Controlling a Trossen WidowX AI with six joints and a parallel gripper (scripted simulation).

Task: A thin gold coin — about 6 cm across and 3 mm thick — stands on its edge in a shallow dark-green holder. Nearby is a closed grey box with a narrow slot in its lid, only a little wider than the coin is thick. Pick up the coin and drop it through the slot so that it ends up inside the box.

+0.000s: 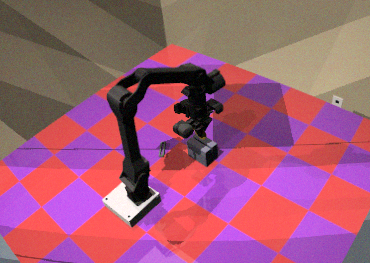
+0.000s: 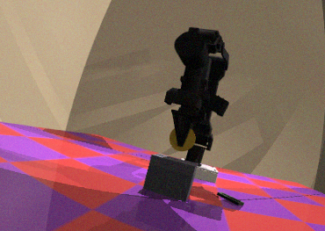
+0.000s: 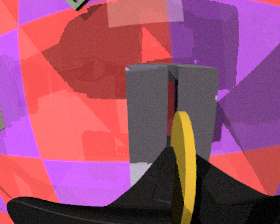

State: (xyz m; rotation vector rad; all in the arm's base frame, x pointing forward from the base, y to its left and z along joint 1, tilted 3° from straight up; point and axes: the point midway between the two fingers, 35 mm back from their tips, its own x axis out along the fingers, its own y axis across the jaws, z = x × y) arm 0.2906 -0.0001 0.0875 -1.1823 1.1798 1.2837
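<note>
Now: gripper tip 2 cm below the gold coin.
</note>
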